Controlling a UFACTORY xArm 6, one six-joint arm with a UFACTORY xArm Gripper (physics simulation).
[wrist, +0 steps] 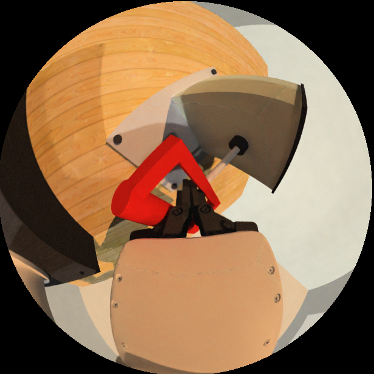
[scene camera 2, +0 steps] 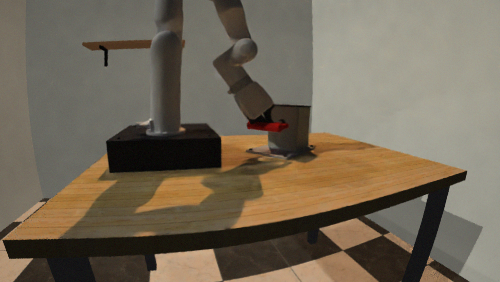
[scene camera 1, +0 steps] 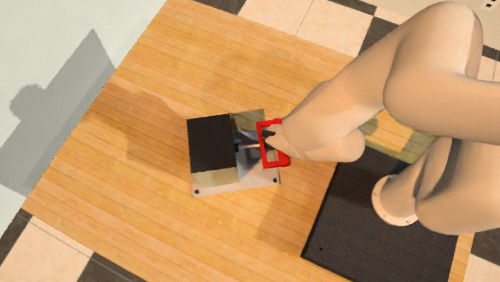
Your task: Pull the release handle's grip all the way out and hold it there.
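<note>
The release handle's red grip (scene camera 1: pixel 263 156) (scene camera 2: pixel 267 126) (wrist: pixel 150 162) is a rectangular loop standing out from the front of a grey housing with a black top (scene camera 1: pixel 212 142) (scene camera 2: pixel 292 127) (wrist: pixel 240 117). A pale rod (scene camera 1: pixel 248 146) (wrist: pixel 224 164) shows between the housing and the grip. My gripper (scene camera 1: pixel 270 135) (scene camera 2: pixel 268 118) (wrist: pixel 190 188) is shut with nothing between its fingers. The fingertips reach down into the loop's opening, between its two long bars. The wrist view shows them close to the bar nearer the housing; whether they touch a bar is hard to tell.
The housing stands on a pale base plate (scene camera 1: pixel 235 188) (wrist: pixel 150 120) with dark bolts, on the wooden table (scene camera 1: pixel 150 200) (scene camera 2: pixel 350 170). A black pedestal (scene camera 1: pixel 350 215) (scene camera 2: pixel 165 155) carries the arm. A wall shelf (scene camera 2: pixel 120 45) is in the background.
</note>
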